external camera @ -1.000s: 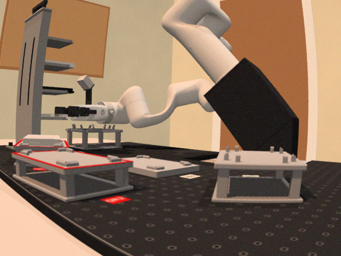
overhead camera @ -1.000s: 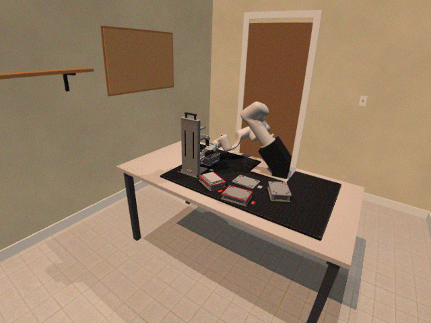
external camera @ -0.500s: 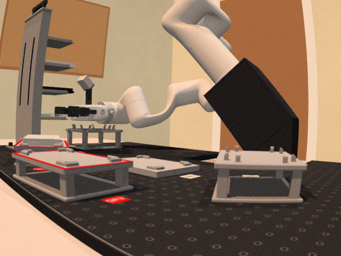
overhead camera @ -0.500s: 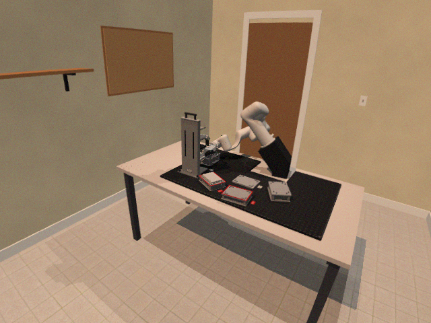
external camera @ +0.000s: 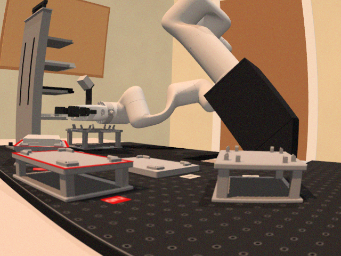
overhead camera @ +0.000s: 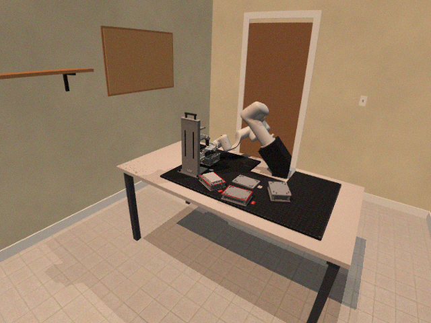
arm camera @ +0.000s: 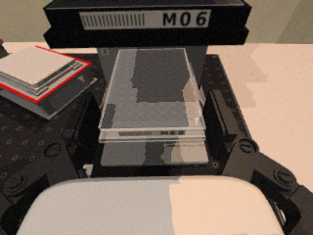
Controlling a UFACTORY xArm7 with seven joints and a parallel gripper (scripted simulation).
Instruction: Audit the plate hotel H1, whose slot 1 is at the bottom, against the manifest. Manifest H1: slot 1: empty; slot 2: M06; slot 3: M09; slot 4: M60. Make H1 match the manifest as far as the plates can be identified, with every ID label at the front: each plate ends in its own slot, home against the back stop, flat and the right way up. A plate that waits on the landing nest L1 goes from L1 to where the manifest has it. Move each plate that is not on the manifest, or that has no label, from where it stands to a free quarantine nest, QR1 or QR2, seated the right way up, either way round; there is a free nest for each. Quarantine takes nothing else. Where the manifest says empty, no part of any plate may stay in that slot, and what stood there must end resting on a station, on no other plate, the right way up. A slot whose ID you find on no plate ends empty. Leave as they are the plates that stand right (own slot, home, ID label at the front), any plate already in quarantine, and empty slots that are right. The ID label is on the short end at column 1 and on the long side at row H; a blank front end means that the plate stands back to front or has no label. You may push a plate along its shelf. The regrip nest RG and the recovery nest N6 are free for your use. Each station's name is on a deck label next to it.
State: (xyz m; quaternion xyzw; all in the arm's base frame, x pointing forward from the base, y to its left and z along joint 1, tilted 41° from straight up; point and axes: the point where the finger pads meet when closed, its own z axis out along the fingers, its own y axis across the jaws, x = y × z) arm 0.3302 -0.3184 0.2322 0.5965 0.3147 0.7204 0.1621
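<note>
My hand is 5 cm short of the clear plate, 1 cm to the right of it and 2 cm above it. The rest, counted from my hand: hotel tower (13 cm ahead, 2 cm to the left, 9 cm above); then black plate (5 cm ahead, 1 cm to the left, 6 cm above); then H1 deck label (1 cm behind, 10 cm to the left, 12 cm below).
</note>
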